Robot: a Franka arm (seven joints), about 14 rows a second.
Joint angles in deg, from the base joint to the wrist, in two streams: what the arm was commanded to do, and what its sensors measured. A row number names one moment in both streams.
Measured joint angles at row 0: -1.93 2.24 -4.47 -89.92 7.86 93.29 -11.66
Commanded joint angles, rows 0 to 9: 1.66 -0.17 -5.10 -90.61 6.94 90.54 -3.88; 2.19 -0.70 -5.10 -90.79 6.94 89.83 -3.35; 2.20 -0.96 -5.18 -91.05 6.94 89.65 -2.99; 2.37 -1.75 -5.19 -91.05 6.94 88.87 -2.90; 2.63 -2.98 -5.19 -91.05 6.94 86.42 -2.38; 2.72 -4.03 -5.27 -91.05 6.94 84.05 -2.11; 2.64 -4.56 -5.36 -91.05 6.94 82.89 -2.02; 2.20 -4.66 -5.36 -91.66 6.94 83.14 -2.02; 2.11 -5.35 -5.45 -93.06 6.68 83.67 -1.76; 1.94 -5.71 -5.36 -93.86 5.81 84.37 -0.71
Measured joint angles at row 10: 1.75 -3.88 -5.15 -90.71 7.36 83.80 -2.56
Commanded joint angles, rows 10 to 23: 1.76 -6.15 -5.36 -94.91 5.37 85.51 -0.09; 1.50 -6.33 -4.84 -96.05 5.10 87.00 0.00; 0.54 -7.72 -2.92 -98.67 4.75 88.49 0.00; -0.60 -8.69 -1.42 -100.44 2.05 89.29 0.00; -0.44 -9.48 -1.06 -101.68 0.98 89.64 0.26; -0.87 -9.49 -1.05 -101.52 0.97 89.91 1.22; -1.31 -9.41 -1.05 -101.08 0.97 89.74 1.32; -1.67 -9.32 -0.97 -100.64 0.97 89.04 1.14; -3.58 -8.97 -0.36 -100.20 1.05 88.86 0.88; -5.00 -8.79 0.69 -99.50 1.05 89.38 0.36; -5.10 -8.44 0.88 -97.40 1.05 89.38 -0.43; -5.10 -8.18 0.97 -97.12 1.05 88.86 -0.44; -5.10 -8.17 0.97 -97.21 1.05 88.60 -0.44; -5.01 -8.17 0.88 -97.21 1.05 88.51 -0.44
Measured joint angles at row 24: -4.16 -7.70 -0.23 -97.21 1.77 88.49 -0.06
